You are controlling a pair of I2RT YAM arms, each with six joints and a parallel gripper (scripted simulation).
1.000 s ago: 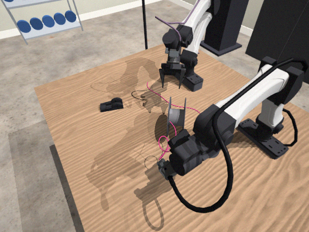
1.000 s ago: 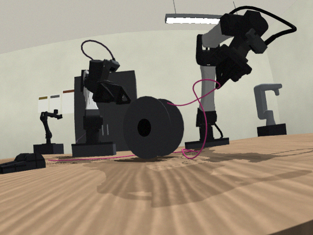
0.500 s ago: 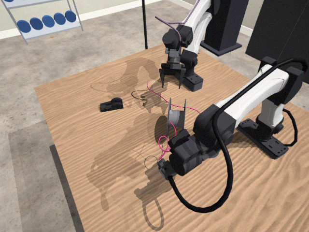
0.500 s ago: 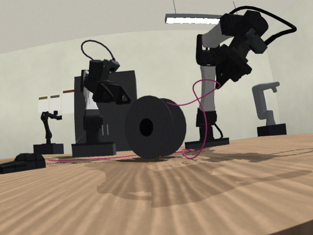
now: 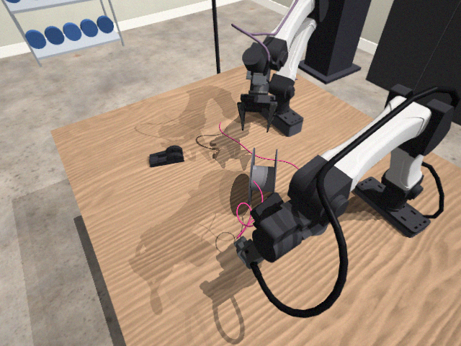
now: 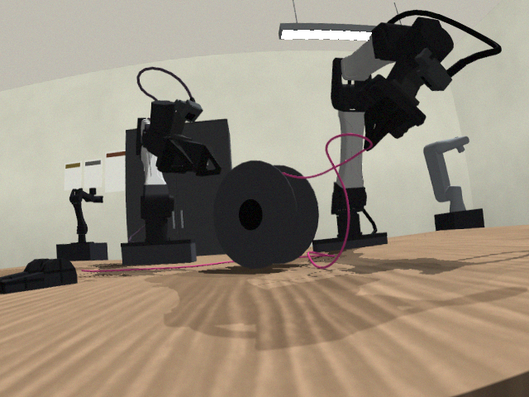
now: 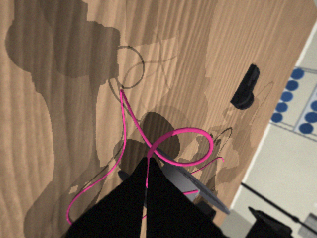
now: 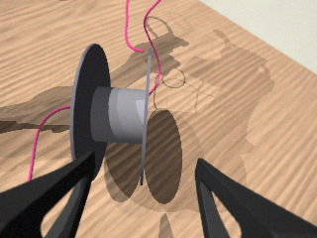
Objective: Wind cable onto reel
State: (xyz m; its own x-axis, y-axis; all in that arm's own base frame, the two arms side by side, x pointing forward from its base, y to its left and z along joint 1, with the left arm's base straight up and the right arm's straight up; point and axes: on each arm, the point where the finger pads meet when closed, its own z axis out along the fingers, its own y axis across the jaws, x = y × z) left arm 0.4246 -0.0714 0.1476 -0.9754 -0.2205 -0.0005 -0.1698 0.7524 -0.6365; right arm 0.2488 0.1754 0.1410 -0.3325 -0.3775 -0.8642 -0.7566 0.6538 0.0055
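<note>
Right now my right hand is 10 cm to the right of the dark grey reel, 10 cm above it and 4 cm short of it. The rest, counted from my right hand: small grey tool 60 cm to the left, 20 cm ahead, 19 cm below; then small black device 22 cm to the right, 22 cm ahead, 17 cm below.
My left gripper is now 130 mm past the dark grey reel, 160 mm to the left of it and 80 mm above it. From my left hand the other things lie so: small grey tool 30 mm ahead, 330 mm to the left, 160 mm below; then small black device 50 mm ahead, 490 mm to the right, 150 mm below.
</note>
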